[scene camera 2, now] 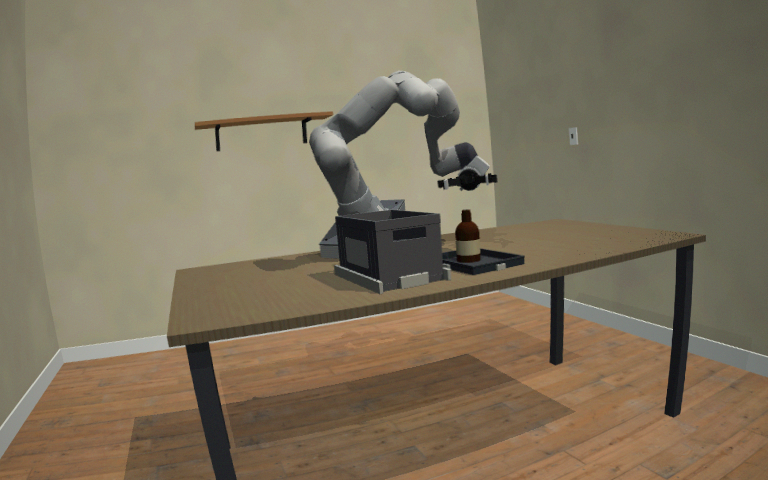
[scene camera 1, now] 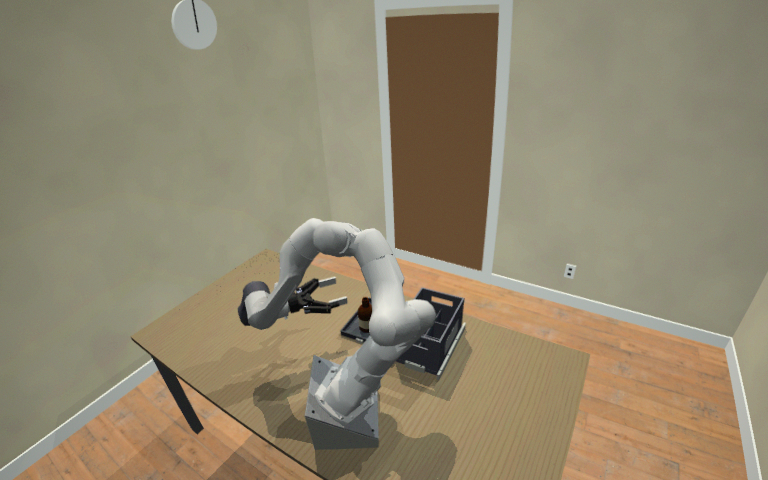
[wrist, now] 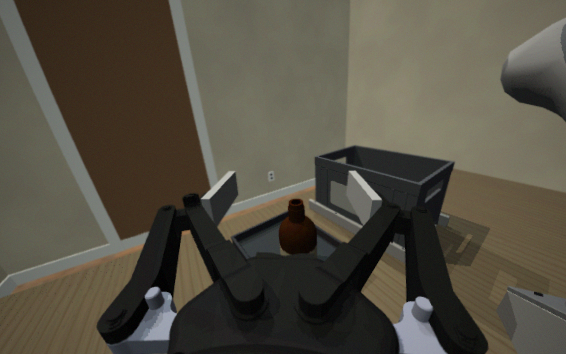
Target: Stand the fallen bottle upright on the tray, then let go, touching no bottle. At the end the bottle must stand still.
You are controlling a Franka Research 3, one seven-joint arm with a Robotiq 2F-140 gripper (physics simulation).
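Note:
A brown bottle (scene camera 1: 364, 315) (scene camera 2: 467, 234) (wrist: 297, 234) with a pale label stands upright on the dark tray (scene camera 1: 352, 337) (scene camera 2: 513, 260) (wrist: 248, 233). My gripper (scene camera 1: 341, 290) (scene camera 2: 467, 181) (wrist: 291, 183) is open with nothing between its fingers. It is held above the height of the bottle and back from it on the robot's side, apart from it. In the wrist view the bottle's neck shows below and between the two fingertips, and its lower part is hidden by the gripper body.
A dark crate (scene camera 1: 421, 353) (scene camera 2: 410, 254) (wrist: 425, 192) with dividers stands beside the tray, held by pale corner guides on the wooden table (scene camera 1: 509, 396) (scene camera 2: 254, 300). The arm's base (scene camera 1: 342, 433) stands on the same table. A wall shelf (scene camera 2: 263, 120) is behind the arm.

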